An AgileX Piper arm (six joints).
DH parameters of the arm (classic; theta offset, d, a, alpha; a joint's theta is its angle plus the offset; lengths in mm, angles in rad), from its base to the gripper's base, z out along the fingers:
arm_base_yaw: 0 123 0 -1.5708
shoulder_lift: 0.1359 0 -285.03 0
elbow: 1.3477 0 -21.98 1.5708
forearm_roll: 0 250.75 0 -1.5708
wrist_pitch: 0 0 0 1.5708
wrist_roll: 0 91 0 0
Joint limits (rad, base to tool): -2.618..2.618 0..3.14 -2.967..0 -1.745..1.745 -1.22..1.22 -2.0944..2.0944
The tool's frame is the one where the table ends.
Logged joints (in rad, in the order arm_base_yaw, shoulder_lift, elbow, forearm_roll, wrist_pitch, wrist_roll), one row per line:
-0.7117, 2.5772, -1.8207, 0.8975, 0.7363, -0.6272
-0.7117, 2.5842, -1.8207, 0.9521, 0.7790, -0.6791
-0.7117, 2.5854, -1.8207, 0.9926, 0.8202, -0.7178
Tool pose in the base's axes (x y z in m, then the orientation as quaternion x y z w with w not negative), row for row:
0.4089, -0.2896, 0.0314, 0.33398, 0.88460, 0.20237, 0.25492
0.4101, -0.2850, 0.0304, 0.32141, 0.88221, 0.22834, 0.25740
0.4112, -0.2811, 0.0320, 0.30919, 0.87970, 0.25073, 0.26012
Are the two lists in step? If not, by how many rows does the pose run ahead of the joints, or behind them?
They are in step.
